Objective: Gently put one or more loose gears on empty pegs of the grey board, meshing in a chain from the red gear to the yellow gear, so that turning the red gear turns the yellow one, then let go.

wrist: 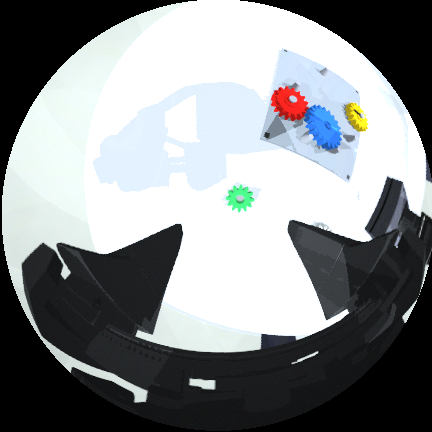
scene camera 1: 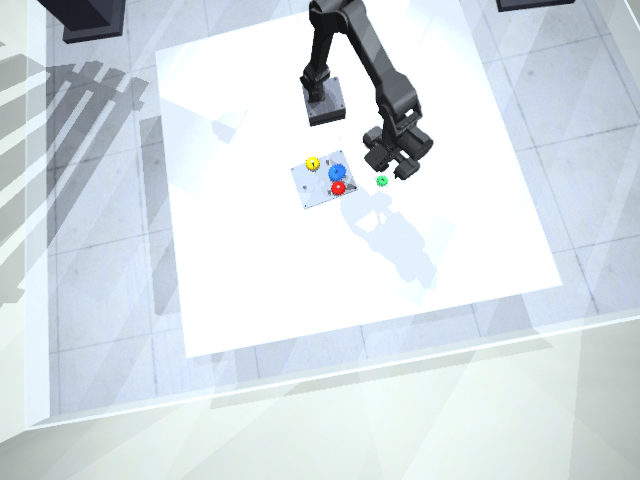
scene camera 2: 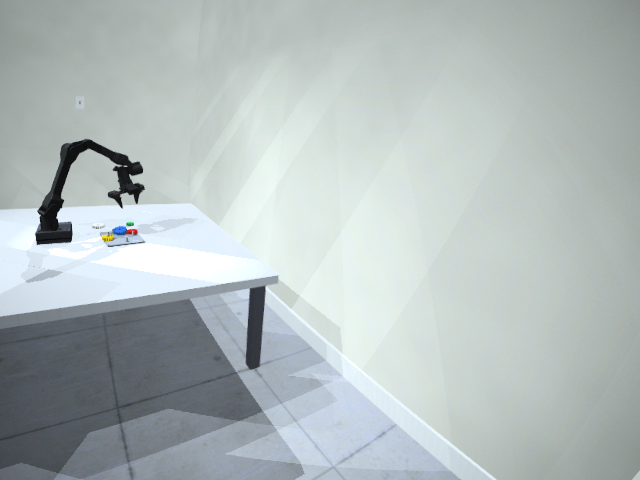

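Where they show: gripper, fingertip midpoint: [wrist: 236, 227] [scene camera 1: 387, 168] [scene camera 2: 129, 206]; arm's base, origin of the base link: [scene camera 1: 316, 93] [scene camera 2: 49, 228].
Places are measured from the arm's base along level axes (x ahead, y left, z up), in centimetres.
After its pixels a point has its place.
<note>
The grey board [scene camera 1: 313, 195] {x 37.7, y -3.6, z -4.8 cm} [scene camera 2: 117, 242] {x 30.0, y -7.9, z -4.8 cm} [wrist: 300, 70] {x 37.4, y -2.9, z -4.8 cm} carries the red gear [scene camera 1: 338, 188] {x 36.5, y 5.8, z -3.0 cm} [scene camera 2: 132, 231] [wrist: 289, 103] {x 36.0, y 6.5, z -3.1 cm}, a blue gear [scene camera 1: 336, 172] {x 30.0, y 5.5, z -3.7 cm} [scene camera 2: 119, 230] {x 30.2, y 3.7, z -2.7 cm} [wrist: 323, 127] {x 30.7, y 6.6, z -2.2 cm} and the yellow gear [scene camera 1: 312, 163] {x 26.0, y -3.2, z -3.0 cm} [scene camera 2: 107, 238] {x 25.5, y -5.0, z -3.7 cm} [wrist: 356, 116] {x 26.0, y -2.0, z -3.2 cm}. Blue is beside red, their rims meeting or overlapping; a gap shows between blue and yellow. I cannot tell if blue sits fully down. A small green gear [scene camera 1: 382, 180] {x 33.9, y 21.9, z -4.5 cm} [scene camera 2: 129, 223] {x 34.1, y 20.4, z -4.0 cm} [wrist: 232, 199] {x 35.2, y 22.4, z -3.9 cm} lies loose on the table. A white gear [scene camera 2: 98, 225] {x 18.6, y 17.7, z -4.0 cm} [wrist: 322, 226] {x 19.5, y 17.3, z -4.6 cm} also lies off the board. My gripper [scene camera 2: 129, 205] {x 34.4, y 21.6, z 5.3 cm} [wrist: 236, 227] {x 34.4, y 21.6, z 5.3 cm} is open and empty, well above the table near the green gear.
Bare pegs stand on the board, one [scene camera 1: 304, 187] {x 34.7, y -6.7, z -3.8 cm} towards its left side in scene camera 1. The arm's base [scene camera 1: 324, 105] {x 5.3, y 2.7, z 0.1 cm} [scene camera 2: 54, 234] {x 3.0, y -4.4, z -1.4 cm} is on the white table [scene camera 1: 258, 289] {x 70.9, y -25.3, z -5.6 cm} [scene camera 2: 206, 258] {x 67.9, y -30.3, z -5.6 cm}, behind the board. The arm's shadow falls beside the green gear.
</note>
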